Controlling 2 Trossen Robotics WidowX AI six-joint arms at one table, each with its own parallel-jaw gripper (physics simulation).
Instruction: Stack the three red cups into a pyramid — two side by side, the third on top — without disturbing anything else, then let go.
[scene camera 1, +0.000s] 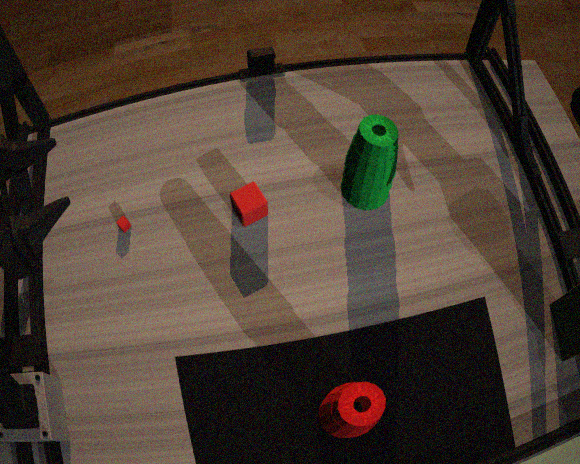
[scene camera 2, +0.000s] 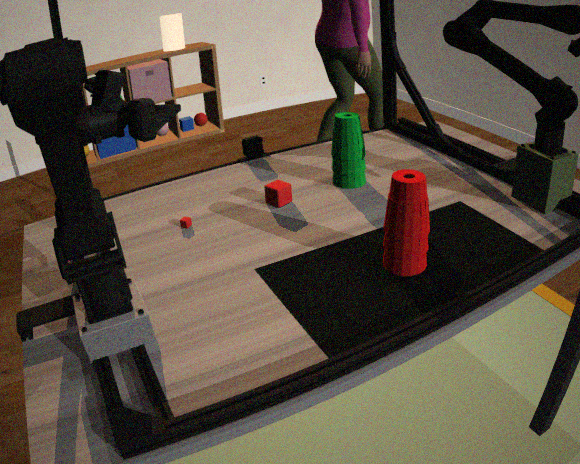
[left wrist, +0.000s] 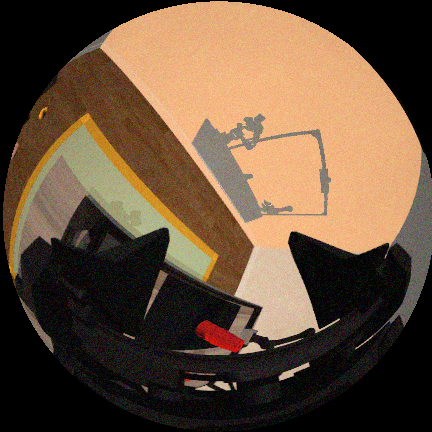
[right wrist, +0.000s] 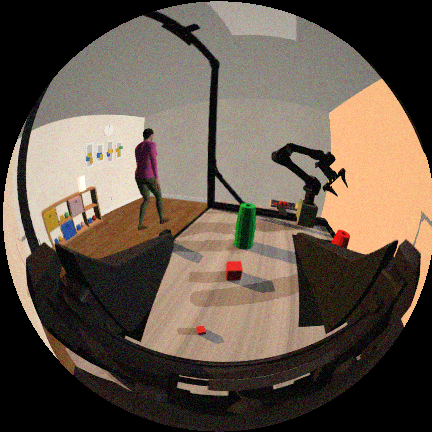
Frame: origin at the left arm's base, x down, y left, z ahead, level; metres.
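Where they show: left gripper, fingertip midpoint: (left wrist: 231, 236) (right wrist: 342, 191); right gripper, fingertip midpoint: (scene camera 1: 61, 168) (scene camera 2: 166, 105) (right wrist: 236, 240); left arm's base at its link origin: (scene camera 2: 548, 149) (right wrist: 308, 202); right arm's base at its link origin: (scene camera 1: 19, 406) (scene camera 2: 107, 304) (left wrist: 251, 337).
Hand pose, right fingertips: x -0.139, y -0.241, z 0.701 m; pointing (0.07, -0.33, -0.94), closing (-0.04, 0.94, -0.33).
Each offset is from my right fingertips to the top centre of the thing. Level surfaces: height alone.
The red cups @(dz -0.289, dx +0.103, dy +0.279 m) (scene camera 1: 347, 412) (scene camera 2: 406, 230) (left wrist: 220, 336) (right wrist: 341, 239) stand upside down, nested in one upright column on the black mat @(dx +0.257 m) (scene camera 1: 240, 400) (scene camera 2: 320, 300); the single cups are hard to tell apart. My right gripper (scene camera 1: 61, 172) (right wrist: 236, 240) is open and empty, raised at the left of scene camera 1, well away from the cups; it also shows in scene camera 2 (scene camera 2: 175, 109). My left gripper (left wrist: 231, 236) is open and empty, turned away from the table; it also shows raised in the right wrist view (right wrist: 342, 191).
A green cup column @(dz -0.376, dx +0.103, dy -0.050 m) (scene camera 1: 370, 170) (scene camera 2: 349, 152) (right wrist: 245, 227) stands behind the mat. A larger red cube @(dz -0.205, dx +0.217, dy -0.042 m) (scene camera 1: 249, 204) (scene camera 2: 278, 193) (right wrist: 234, 270) and a tiny red cube @(dz -0.009, dx +0.241, dy -0.048 m) (scene camera 1: 124, 224) (scene camera 2: 186, 222) (right wrist: 201, 330) lie left of it. A dark frame borders the table. A person (scene camera 2: 345, 45) stands beyond.
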